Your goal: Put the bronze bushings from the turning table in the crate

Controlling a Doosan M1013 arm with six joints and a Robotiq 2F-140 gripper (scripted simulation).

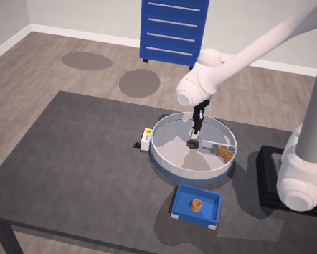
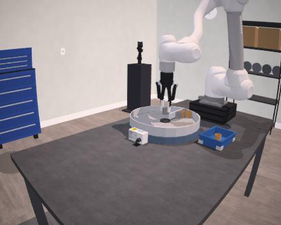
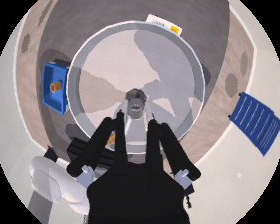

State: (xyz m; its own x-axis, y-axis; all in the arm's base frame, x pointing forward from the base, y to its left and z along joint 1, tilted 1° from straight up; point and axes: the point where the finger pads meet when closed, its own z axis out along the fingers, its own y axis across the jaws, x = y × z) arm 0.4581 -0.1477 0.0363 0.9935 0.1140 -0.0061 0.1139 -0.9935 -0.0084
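The round turning table lies 10 mm behind my hand and 100 mm below it. Round my hand: blue crate: 30 mm behind, 340 mm to the left, 120 mm below.
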